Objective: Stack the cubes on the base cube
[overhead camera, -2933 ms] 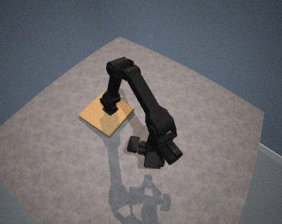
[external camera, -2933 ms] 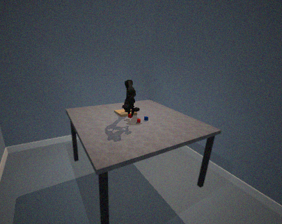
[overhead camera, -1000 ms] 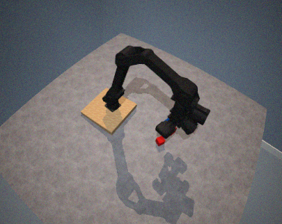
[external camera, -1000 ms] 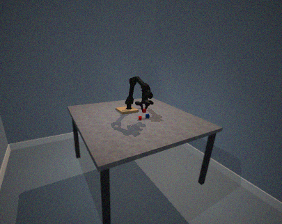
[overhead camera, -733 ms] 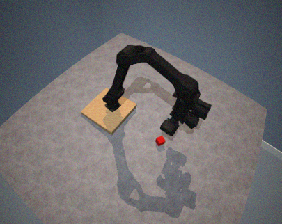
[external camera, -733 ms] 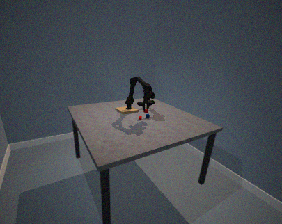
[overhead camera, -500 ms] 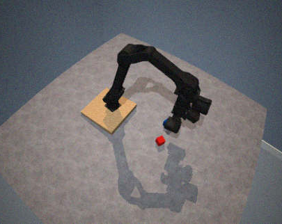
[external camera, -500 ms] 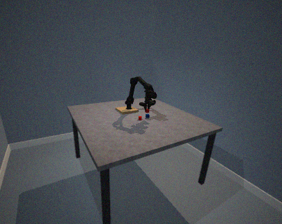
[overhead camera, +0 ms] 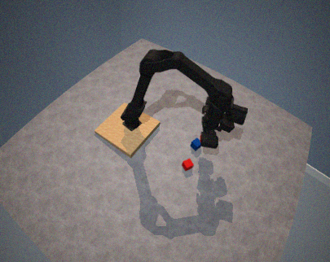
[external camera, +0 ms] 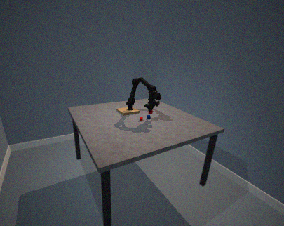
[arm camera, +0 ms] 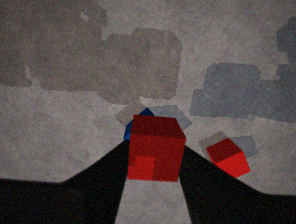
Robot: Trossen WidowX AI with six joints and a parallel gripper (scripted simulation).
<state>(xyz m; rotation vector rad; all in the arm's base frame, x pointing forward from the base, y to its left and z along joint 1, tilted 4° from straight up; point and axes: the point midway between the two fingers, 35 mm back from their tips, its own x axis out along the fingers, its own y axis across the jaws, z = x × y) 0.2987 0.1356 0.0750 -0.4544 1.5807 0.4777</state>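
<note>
My gripper tip is now 70 mm above the blue cube, 20 mm past it and 10 mm to the left of it. Round my gripper tip: red cube (right at my gripper tip).
</note>
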